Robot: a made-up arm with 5 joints. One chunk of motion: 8 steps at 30 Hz.
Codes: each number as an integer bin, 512 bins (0 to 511) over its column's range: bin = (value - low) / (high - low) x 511, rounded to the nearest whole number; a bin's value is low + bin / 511 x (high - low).
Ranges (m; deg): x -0.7..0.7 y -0.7..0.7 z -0.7..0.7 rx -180..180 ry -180..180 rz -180..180
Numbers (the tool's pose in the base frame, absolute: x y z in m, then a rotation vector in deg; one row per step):
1: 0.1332 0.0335 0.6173 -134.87 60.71 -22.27
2: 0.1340 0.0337 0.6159 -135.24 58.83 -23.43
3: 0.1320 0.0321 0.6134 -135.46 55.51 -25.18
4: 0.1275 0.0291 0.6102 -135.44 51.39 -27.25
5: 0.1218 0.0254 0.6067 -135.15 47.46 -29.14
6: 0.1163 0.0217 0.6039 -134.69 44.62 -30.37
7: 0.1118 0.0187 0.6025 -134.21 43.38 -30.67
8: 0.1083 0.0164 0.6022 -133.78 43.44 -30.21
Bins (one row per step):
1: 304 268 481 64 342 224
2: 304 268 480 64 339 222
3: 304 267 479 63 334 220
4: 302 266 478 63 328 217
5: 300 265 477 64 323 214
6: 298 263 476 64 319 212
7: 296 262 475 65 317 212
8: 295 261 475 66 317 213

